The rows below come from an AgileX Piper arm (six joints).
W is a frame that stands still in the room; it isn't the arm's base.
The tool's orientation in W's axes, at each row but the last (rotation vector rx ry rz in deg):
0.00, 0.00, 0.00
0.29, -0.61, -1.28
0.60, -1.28, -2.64
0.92, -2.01, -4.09
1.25, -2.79, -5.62
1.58, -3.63, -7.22
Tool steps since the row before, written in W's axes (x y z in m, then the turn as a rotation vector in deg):
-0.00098, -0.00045, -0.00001, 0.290, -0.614, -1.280
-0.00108, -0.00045, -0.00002, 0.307, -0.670, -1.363
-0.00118, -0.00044, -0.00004, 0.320, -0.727, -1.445
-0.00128, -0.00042, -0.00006, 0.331, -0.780, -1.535
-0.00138, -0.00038, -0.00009, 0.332, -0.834, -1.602
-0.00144, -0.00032, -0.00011, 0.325, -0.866, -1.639
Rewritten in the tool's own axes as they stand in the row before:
-0.00098, -0.00045, -0.00001, 0.290, -0.614, -1.280
-0.00107, -0.00047, -0.00001, 0.307, -0.670, -1.363
-0.00116, -0.00049, -0.00001, 0.321, -0.727, -1.445
-0.00125, -0.00051, -0.00001, 0.333, -0.781, -1.534
-0.00134, -0.00051, -0.00001, 0.336, -0.836, -1.600
-0.00139, -0.00050, -0.00001, 0.331, -0.870, -1.636

